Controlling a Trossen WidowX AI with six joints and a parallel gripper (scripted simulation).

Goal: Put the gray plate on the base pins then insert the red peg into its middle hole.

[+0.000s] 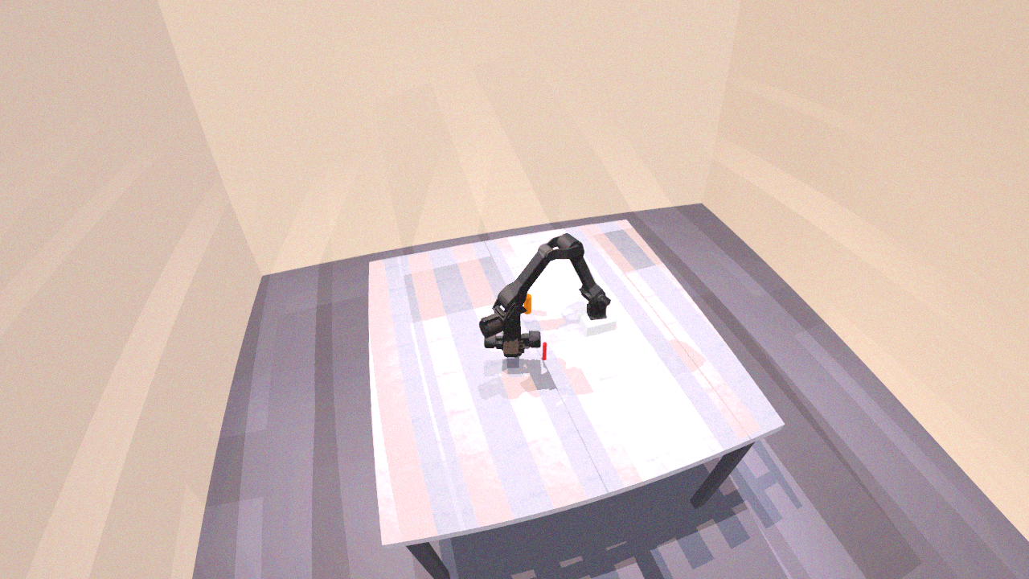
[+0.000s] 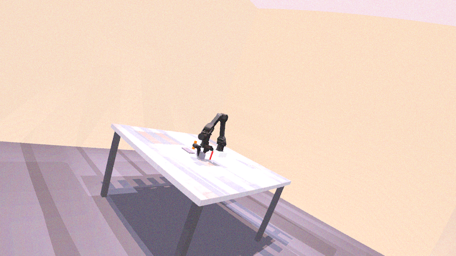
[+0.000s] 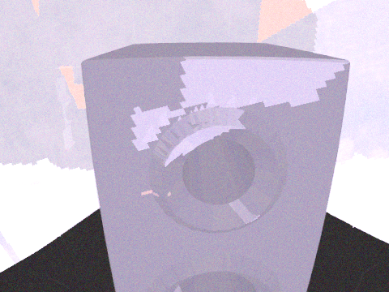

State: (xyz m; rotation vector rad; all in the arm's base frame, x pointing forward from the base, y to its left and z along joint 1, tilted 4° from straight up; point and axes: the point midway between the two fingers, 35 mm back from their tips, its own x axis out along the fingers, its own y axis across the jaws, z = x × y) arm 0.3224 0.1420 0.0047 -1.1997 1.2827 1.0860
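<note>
Right now the base is 30 mm ahead of my gripper tip, 150 mm to the right of it and 10 mm below it. The rest, counted from my gripper tip: red peg 110 mm behind, 10 mm to the left, 30 mm above; then orange cylinder 70 mm behind, 230 mm to the right, 30 mm above; then gray plate 30 mm above.
</note>
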